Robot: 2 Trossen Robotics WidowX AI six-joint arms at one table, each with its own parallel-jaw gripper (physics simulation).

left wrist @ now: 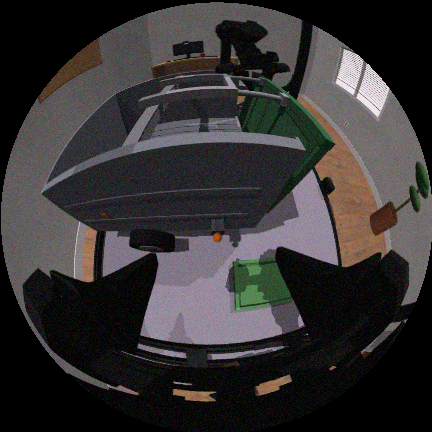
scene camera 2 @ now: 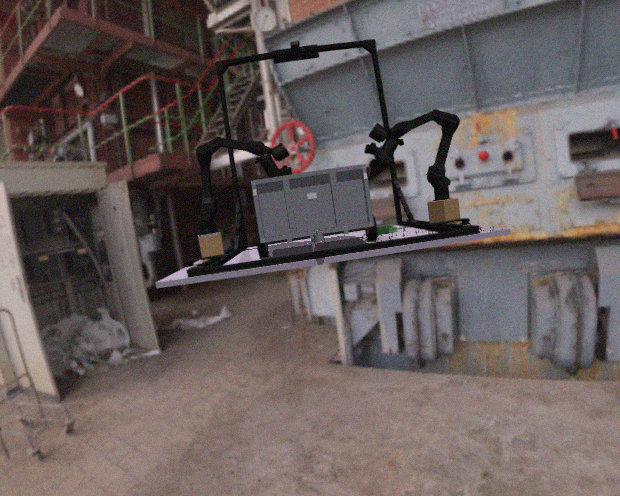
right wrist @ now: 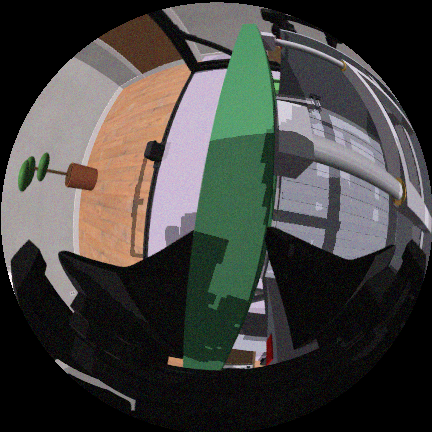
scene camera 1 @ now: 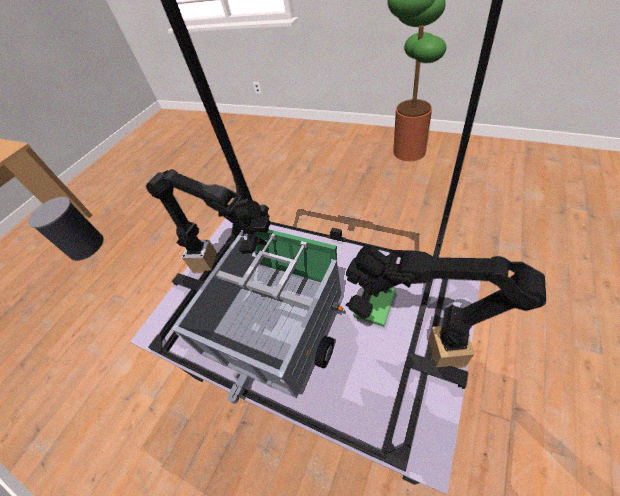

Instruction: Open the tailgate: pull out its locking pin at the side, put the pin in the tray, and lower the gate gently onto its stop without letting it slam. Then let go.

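Frame: origin at the left arm's base, x ahead, y left, z up, level; millimetres.
Seen in the pictures: left gripper, fingertip midpoint: (left wrist: 217, 257) (scene camera 2: 370, 179) (scene camera 1: 351, 293); left arm's base at its link origin: (scene camera 2: 442, 199) (scene camera 1: 453, 339); right arm's base at its link origin: (scene camera 2: 208, 233) (scene camera 1: 195, 248).
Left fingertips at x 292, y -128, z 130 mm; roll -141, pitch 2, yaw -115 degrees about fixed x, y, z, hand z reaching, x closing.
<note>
Pixels of each thing's top centre, then the offset from my left fingertips to it. Level surfaces: height alone.
- green tray at its top centre: (left wrist: 268, 282) (scene camera 1: 374, 301) (scene camera 2: 380, 227) 87 mm back, 86 mm right, 224 mm down
- black wheel at its top centre: (left wrist: 140, 235) (scene camera 1: 322, 346) 112 mm ahead, 100 mm left, 143 mm down
- pale table at its surface level: 246 mm down
The green tailgate (scene camera 1: 318, 259) (left wrist: 311, 137) (right wrist: 240, 155) stands nearly upright at the far end of the grey trailer (scene camera 1: 258, 320) (scene camera 2: 312, 206) (left wrist: 175, 175). My right gripper (scene camera 2: 285, 171) (right wrist: 236, 233) is shut on the tailgate's top edge, near its left end in scene camera 1. The locking pin's orange knob (scene camera 1: 339, 308) (left wrist: 217, 237) sticks out low on the trailer's side, near the gate. My left gripper (scene camera 1: 355, 306) (left wrist: 217, 257) is open and empty beside it, with the knob ahead between the fingertips in the left wrist view. The green tray (scene camera 1: 383, 309) (scene camera 2: 386, 229) (left wrist: 262, 286) lies beside the trailer, partly behind my left gripper in scene camera 1.
Pale bars (scene camera 1: 289, 268) (left wrist: 187, 94) (right wrist: 350, 162) cross above the trailer bed and reach toward the gate. A black wheel (scene camera 1: 325, 352) (left wrist: 152, 241) is on the pin side. Black rails (scene camera 1: 320, 418) frame the pale table (scene camera 1: 439, 424), and tall black posts (scene camera 1: 467, 124) rise beside it.
</note>
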